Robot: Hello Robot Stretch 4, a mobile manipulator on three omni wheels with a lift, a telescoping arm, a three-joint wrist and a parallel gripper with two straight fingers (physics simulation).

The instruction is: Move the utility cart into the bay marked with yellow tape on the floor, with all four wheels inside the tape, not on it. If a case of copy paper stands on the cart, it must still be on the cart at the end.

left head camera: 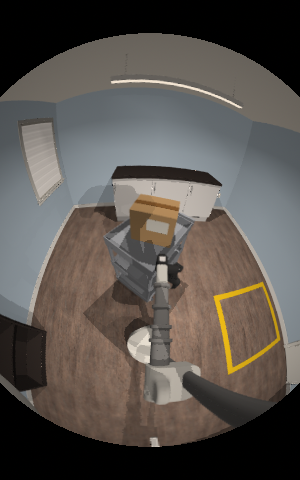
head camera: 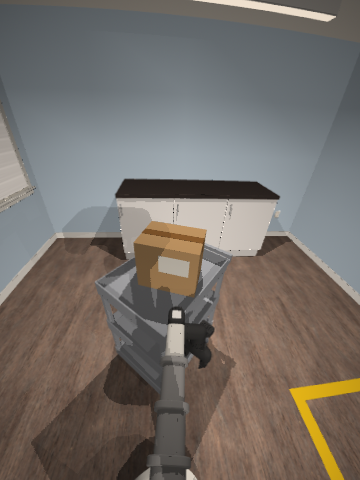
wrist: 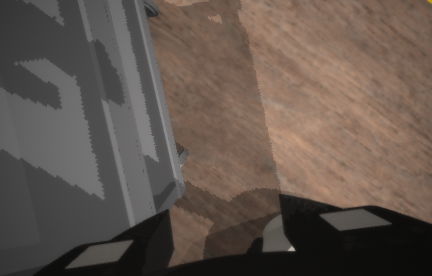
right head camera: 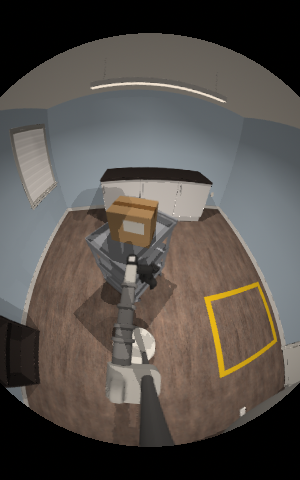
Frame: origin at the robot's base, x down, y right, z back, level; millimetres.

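Seen in the pictures: gripper, fingertip midpoint: (head camera: 193,360) (wrist: 226,221) (right head camera: 146,285); robot's base, link origin: (left head camera: 147,343) (right head camera: 134,344).
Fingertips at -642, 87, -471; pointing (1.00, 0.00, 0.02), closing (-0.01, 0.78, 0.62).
Pixels of each thing's top centre, then the offset from my fingertips to it, as dx, dy, dz. "spot": a spot on its surface instead.
- copy paper, top centre: (head camera: 172,235) (left head camera: 156,204) (right head camera: 132,205) -404, -129, -395
- white cabinet, surface spot: (head camera: 248,225) spot: +142, +735, -1608
- Dark furniture, surface spot: (left head camera: 30,355) (right head camera: 24,353) spot: +568, -1470, +1079
The grey utility cart (head camera: 132,306) (left head camera: 125,253) (right head camera: 102,252) (wrist: 127,125) stands on the floor in front of me, turned at an angle, outside the tape. A brown case of copy paper (head camera: 150,270) (left head camera: 142,225) (right head camera: 118,227) sits upright on its top tray. The yellow tape bay (head camera: 313,425) (left head camera: 224,335) (right head camera: 215,337) is on the floor to the right, apart from the cart. My gripper (head camera: 206,345) (wrist: 226,221) is open and empty beside the cart's near right side. In the wrist view the left finger overlaps the cart's corner. Most wheels are hidden.
A white cabinet (head camera: 248,225) (left head camera: 204,200) (right head camera: 194,200) with a dark top stands behind the cart against the back wall. Dark furniture (left head camera: 30,355) (right head camera: 24,352) stands at the left. The right wall runs close beside the bay.
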